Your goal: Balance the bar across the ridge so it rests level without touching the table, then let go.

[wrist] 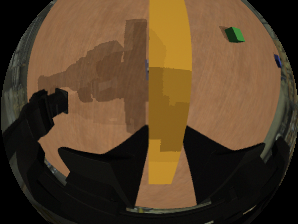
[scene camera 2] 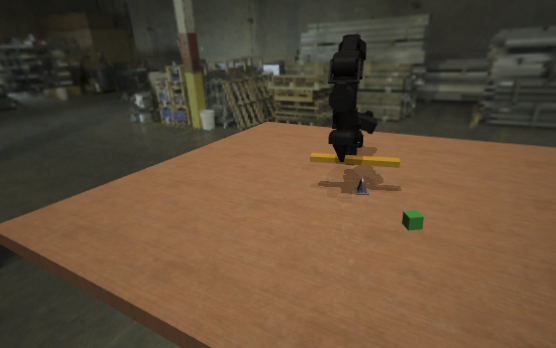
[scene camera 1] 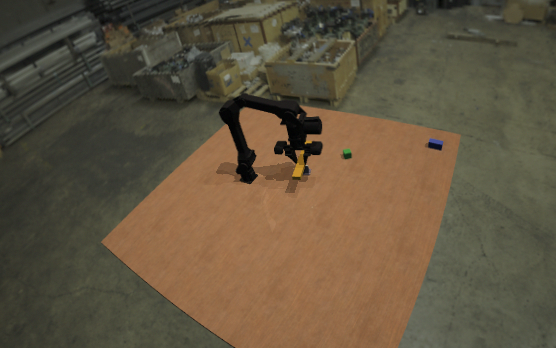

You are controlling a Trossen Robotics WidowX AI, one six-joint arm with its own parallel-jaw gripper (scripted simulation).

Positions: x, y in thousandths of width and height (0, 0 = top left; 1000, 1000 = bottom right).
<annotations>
My gripper shows in the wrist view (559, 578), in scene camera 2 (616, 458) and in scene camera 1 (542, 473).
</annotations>
